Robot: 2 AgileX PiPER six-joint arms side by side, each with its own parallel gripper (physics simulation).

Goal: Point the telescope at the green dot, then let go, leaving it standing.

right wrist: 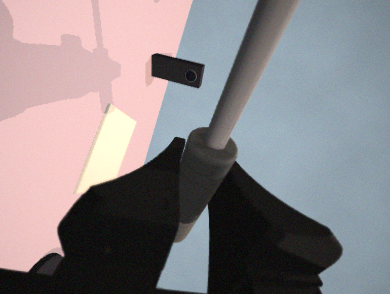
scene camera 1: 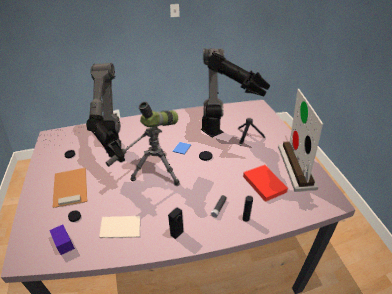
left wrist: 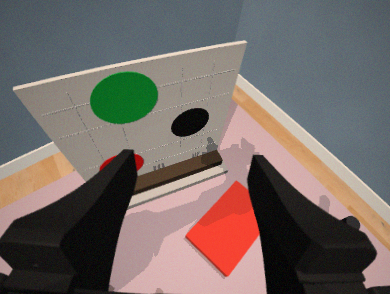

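The green telescope (scene camera 1: 161,118) stands upright on its dark tripod (scene camera 1: 154,145) in the scene view, eyepiece at upper left, wide front end facing right toward the board side; its exact aim cannot be told. The green dot (scene camera 1: 304,112) (left wrist: 124,97) is on the upper part of the upright white board (scene camera 1: 316,131) (left wrist: 165,85), above a red and a black dot. My right gripper (scene camera 1: 118,156) (right wrist: 195,155) is shut on the grey grip of the telescope's pan handle (right wrist: 252,65). My left gripper (scene camera 1: 267,90) (left wrist: 192,165) is open and empty, raised before the board.
A small black tripod (scene camera 1: 249,122) stands between the left arm and the board. A red book (scene camera 1: 265,182) (left wrist: 225,235) lies before the board. A blue square (scene camera 1: 182,148) and black disc (scene camera 1: 205,156) lie right of the telescope. A black box (scene camera 1: 176,223) (right wrist: 175,69) stands near the front edge.
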